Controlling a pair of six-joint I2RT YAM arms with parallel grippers.
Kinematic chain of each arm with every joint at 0, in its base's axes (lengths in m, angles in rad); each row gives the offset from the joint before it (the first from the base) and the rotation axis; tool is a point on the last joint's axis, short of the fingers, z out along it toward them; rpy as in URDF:
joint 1: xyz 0 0 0.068 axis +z
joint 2: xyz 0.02 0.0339 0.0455 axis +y
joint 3: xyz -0.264 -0.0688 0 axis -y
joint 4: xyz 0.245 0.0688 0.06 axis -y
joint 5: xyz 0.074 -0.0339 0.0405 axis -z
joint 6: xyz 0.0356 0 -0.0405 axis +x
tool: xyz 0 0 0 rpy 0 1.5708 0
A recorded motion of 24 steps. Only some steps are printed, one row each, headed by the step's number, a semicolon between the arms.
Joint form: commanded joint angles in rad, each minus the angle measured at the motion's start. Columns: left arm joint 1, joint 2, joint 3, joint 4, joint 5, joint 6; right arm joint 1, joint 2, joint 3, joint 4, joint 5, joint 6.
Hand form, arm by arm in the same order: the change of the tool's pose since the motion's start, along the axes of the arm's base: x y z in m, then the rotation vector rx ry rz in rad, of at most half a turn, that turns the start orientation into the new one. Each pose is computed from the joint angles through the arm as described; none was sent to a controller.
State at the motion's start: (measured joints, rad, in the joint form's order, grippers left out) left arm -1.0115 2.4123 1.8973 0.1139 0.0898 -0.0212; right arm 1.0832 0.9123 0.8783 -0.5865 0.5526 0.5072
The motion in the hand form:
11: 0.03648 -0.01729 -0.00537 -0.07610 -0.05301 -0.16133; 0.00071 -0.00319 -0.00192 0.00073 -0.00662 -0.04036
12: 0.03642 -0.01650 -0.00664 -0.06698 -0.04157 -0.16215; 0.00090 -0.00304 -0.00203 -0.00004 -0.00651 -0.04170
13: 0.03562 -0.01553 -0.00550 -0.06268 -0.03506 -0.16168; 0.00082 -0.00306 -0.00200 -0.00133 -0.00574 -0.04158
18: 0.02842 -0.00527 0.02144 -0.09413 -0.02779 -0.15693; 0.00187 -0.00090 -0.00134 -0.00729 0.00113 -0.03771
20: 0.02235 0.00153 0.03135 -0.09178 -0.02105 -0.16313; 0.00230 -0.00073 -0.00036 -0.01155 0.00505 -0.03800
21: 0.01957 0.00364 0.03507 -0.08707 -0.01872 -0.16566; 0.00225 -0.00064 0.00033 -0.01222 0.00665 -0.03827
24: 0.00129 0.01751 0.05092 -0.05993 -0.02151 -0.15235; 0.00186 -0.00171 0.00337 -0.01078 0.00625 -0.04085
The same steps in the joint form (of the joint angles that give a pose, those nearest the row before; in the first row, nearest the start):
11: 0.0480 0.1717 0.2630 -0.0126 0.1950 0.0775; -0.0064 -0.0078 -0.0098 -0.0040 0.0308 0.0182
12: 0.0489 0.1706 0.2612 -0.0257 0.1977 0.0751; -0.0067 -0.0065 -0.0095 -0.0041 0.0317 0.0187
13: 0.0487 0.1632 0.2546 -0.0332 0.1979 0.0727; -0.0064 -0.0062 -0.0087 -0.0062 0.0319 0.0189
18: 0.0489 0.0700 0.1775 -0.0220 0.2027 0.0460; -0.0067 0.0068 0.0016 -0.0121 0.0265 0.0193
20: 0.0473 0.0176 0.1241 -0.0265 0.2085 0.0442; -0.0086 0.0110 0.0091 -0.0212 0.0243 0.0196
21: 0.0454 -0.0008 0.1082 -0.0345 0.2087 0.0457; -0.0082 0.0125 0.0132 -0.0260 0.0242 0.0212
24: 0.0302 -0.1117 -0.0127 -0.0464 0.1752 0.0541; -0.0088 0.0105 0.0246 -0.0387 0.0256 0.0228

